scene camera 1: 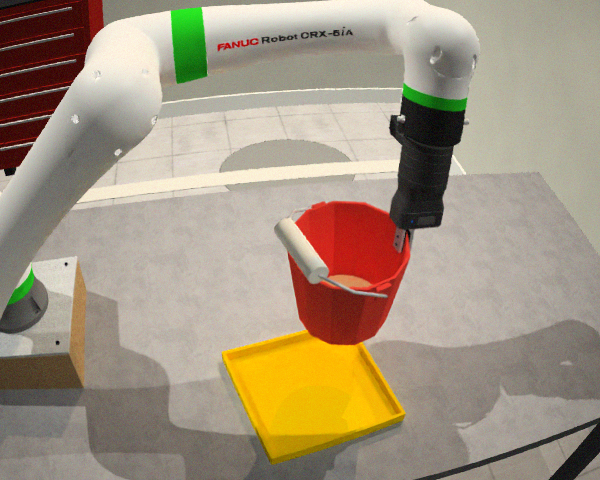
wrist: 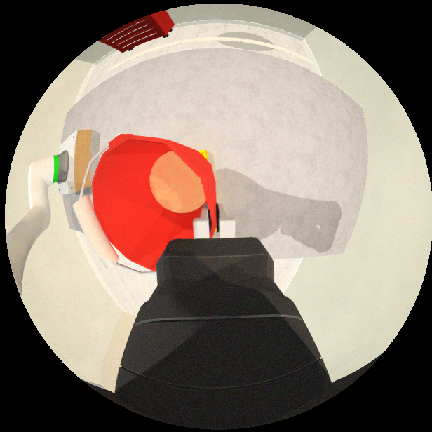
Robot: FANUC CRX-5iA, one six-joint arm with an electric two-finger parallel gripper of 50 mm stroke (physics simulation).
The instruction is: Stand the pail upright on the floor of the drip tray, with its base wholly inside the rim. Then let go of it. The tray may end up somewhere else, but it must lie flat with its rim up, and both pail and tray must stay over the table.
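Places are measured from the arm's base along level axes (x down, y right, z back), in centimetres.
Pixels of known places: gripper, between the fingertips: (scene camera 1: 401,248); arm's base, origin of its link: (scene camera 1: 17,306).
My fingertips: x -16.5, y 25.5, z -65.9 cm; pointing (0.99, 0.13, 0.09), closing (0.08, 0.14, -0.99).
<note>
Ahead of a thing's pixels: the offset from my fingertips to its top centre. "pt": to the spot under its first point. Level surfaces: height alone.
The red pail (scene camera 1: 345,310) (wrist: 130,200) hangs nearly upright, with its open top up, over the back edge of the yellow drip tray @[dx +24.0, dy +3.6, dz +15.2 cm] (scene camera 1: 260,385) in the scene view. A shadow lies on the tray's floor. The tray lies flat with its rim up; a small piece of the tray (wrist: 203,154) shows past the pail in the wrist view. The pail's wire handle with a white grip @[pt dx -5.6, dy +0.3, dz +17.3 cm] (scene camera 1: 301,249) (wrist: 95,231) leans over its left side. My gripper (scene camera 1: 403,242) (wrist: 212,212) is shut on the right side of the pail's rim, one finger inside. The underside of the pail's base is hidden.
The robot's base block (scene camera 1: 77,325) (wrist: 84,160) stands on the left of the grey table @[dx +26.6 cm] (scene camera 1: 190,270) (wrist: 280,125). A red drawer cabinet (scene camera 1: 40,75) (wrist: 140,32) stands on the floor beyond the table. The table's front edge runs past the lower right of the scene view.
</note>
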